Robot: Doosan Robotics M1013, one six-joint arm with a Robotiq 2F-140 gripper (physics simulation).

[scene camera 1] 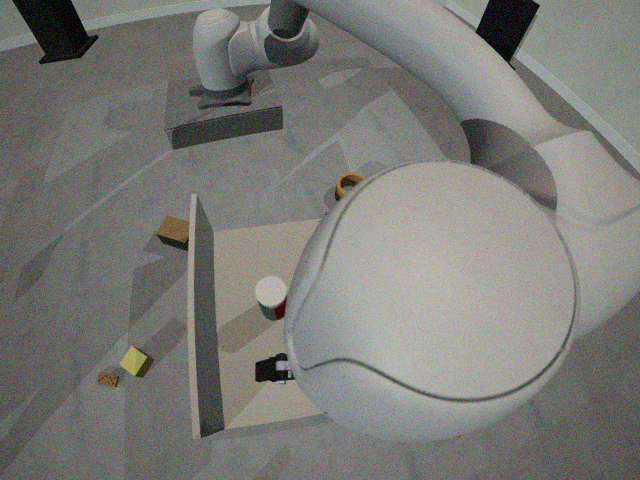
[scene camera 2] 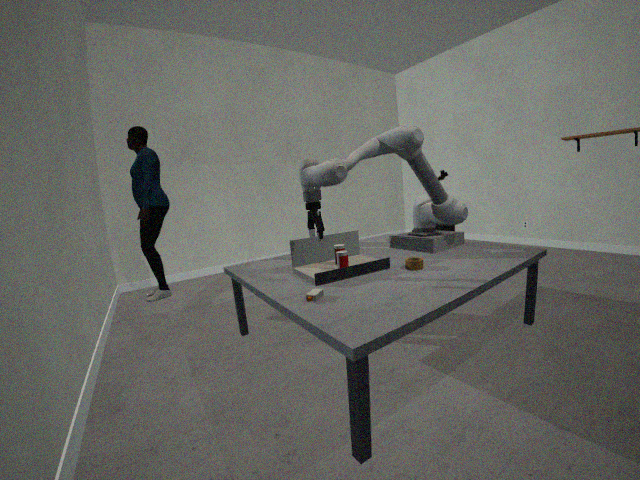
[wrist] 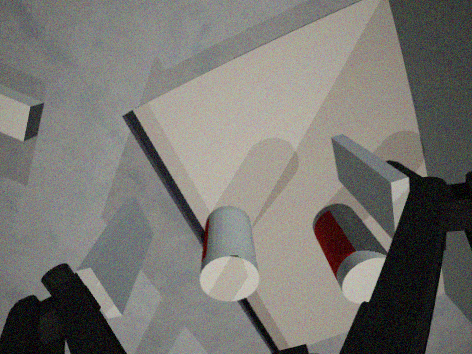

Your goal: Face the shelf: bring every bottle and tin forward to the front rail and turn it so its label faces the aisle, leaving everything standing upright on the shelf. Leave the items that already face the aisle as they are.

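Places are measured from the arm's base along level axes (x ahead, y down, z left), in metres.
Pixels of known places: gripper, fingertip midpoint: (scene camera 2: 317,244) (wrist: 237,188); arm's base, origin of the base link: (scene camera 1: 227,93) (scene camera 2: 424,234).
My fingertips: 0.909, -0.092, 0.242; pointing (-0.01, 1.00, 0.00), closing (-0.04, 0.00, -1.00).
Observation:
For each thing: its top centre in the pictures, then the offset to it from my fingertips, as dx, dy, dz. "spot": a spot on its surface instead.
- front tin, surface spot: (wrist: 230,232) spot: -0.087, +0.089, +0.034
- dark front rail, middle of its top: (wrist: 222,275) (scene camera 2: 354,265) -0.167, +0.123, +0.074
- back tin, middle of its top: (wrist: 371,281) (scene camera 1: 270,290) (scene camera 2: 339,245) -0.161, +0.039, -0.085
- brown block, middle of its top: (scene camera 1: 175,228) -0.375, +0.134, -0.335
- yellow cube, middle of its top: (scene camera 1: 133,360) -0.051, +0.146, -0.400
- small orange brick, middle of its top: (scene camera 1: 107,379) -0.013, +0.176, -0.476
- white box, middle of its top: (scene camera 2: 313,292) +0.127, +0.156, +0.255
- orange ring, middle of its top: (scene camera 1: 353,184) (scene camera 2: 414,259) -0.492, +0.134, +0.143
Two cylindrical tins with white lids stand upright on the shelf (scene camera 1: 242,248) (wrist: 215,125). The front tin (scene camera 2: 343,259) (wrist: 230,232) is at the dark front rail (scene camera 2: 361,268) (wrist: 165,172); its red label faces the rail side and shows as a sliver in the wrist view. The back tin (scene camera 1: 270,292) (scene camera 2: 339,248) (wrist: 332,235) stands apart, farther from the rail, with red on its rail-facing side. My gripper (scene camera 2: 315,235) (wrist: 237,188) is open and empty above the shelf. In the wrist view one finger overlaps the back tin's lid; the arm hides the front tin in scene camera 1.
The back panel (scene camera 1: 204,310) (scene camera 2: 307,253) rises behind the tins. A brown block (scene camera 1: 173,231), yellow cube (scene camera 1: 135,360) and small orange brick (scene camera 1: 107,379) lie behind it. A white box (scene camera 2: 315,294) (wrist: 14,117) lies before the rail. An orange ring (scene camera 2: 414,267) lies beside the shelf.

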